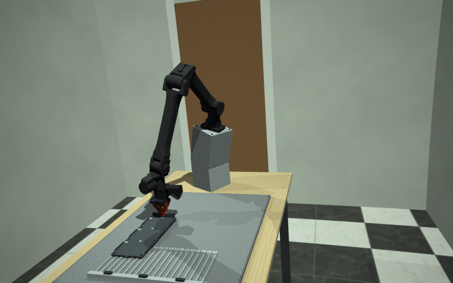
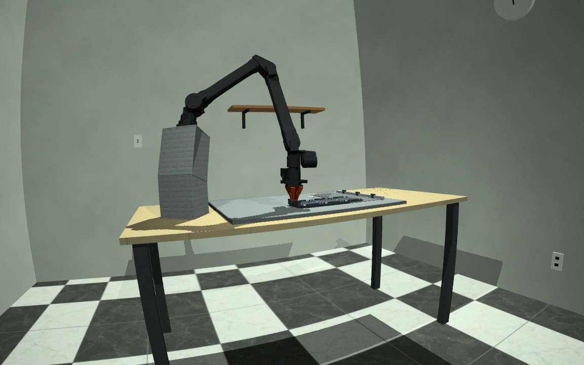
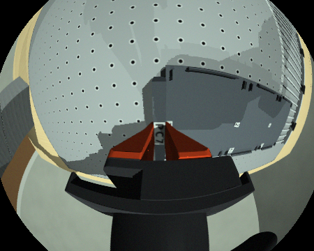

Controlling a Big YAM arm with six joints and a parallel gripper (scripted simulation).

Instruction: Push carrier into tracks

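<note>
The carrier PC7 is 16 cm ahead of my hand, 3 cm to the left of it and 1 cm below it.
</note>
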